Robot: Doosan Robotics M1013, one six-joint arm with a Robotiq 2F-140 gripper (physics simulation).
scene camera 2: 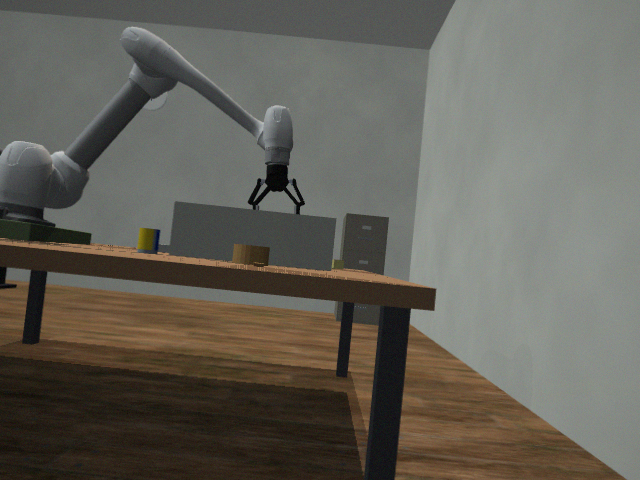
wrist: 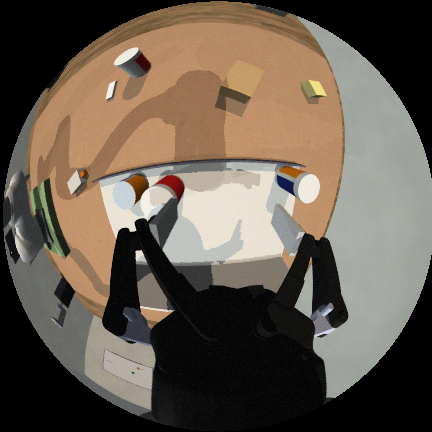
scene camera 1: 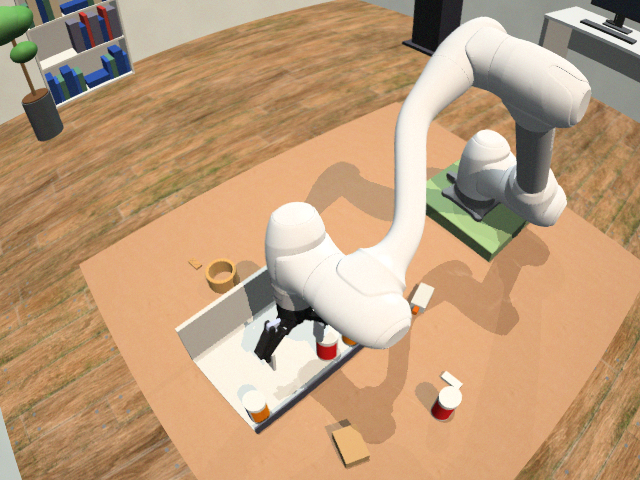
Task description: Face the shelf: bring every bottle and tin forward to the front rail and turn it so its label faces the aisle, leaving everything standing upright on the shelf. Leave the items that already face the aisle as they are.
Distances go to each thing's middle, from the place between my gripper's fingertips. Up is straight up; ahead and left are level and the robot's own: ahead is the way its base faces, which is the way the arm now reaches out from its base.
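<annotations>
Going by their middles, the blue-and-orange tin (wrist: 126, 192) is the nearest to my hand of the things named here; my hand is 18 cm past the tin and 9 cm above it. The cardboard box (scene camera 1: 351, 447) is 24 cm to the left of my hand, 3 cm ahead of it and 11 cm below it. As for the tray back wall (scene camera 2: 198, 230), that is 23 cm to the right of my hand, 3 cm behind it and 6 cm below it.
</annotations>
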